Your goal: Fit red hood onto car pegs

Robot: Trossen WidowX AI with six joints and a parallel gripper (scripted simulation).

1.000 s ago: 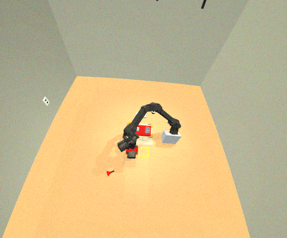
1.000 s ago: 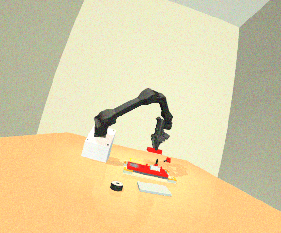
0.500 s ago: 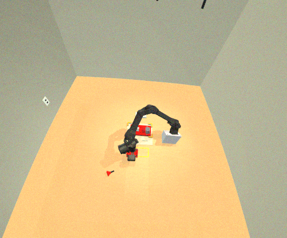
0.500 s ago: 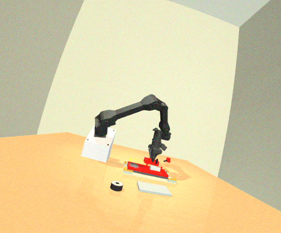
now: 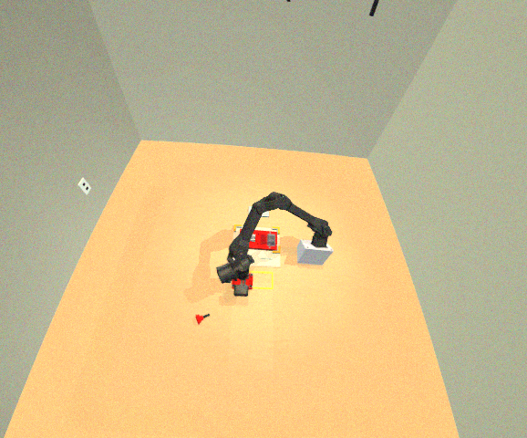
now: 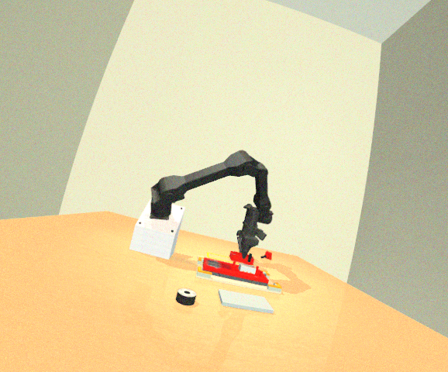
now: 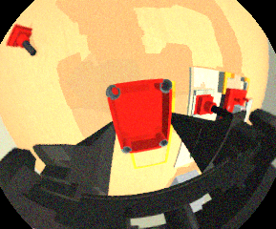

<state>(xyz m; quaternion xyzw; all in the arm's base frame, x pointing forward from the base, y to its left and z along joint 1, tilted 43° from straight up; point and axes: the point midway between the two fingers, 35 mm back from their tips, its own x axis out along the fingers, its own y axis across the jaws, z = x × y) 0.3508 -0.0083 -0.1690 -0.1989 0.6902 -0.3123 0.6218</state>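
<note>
Now: gripper tip 1 cm above the red hood. From my gripper tip the other things lie so: black wheel 25 cm behind, 44 cm to the right, 1 cm below; then grey engine block 5 cm behind, 22 cm to the right.
</note>
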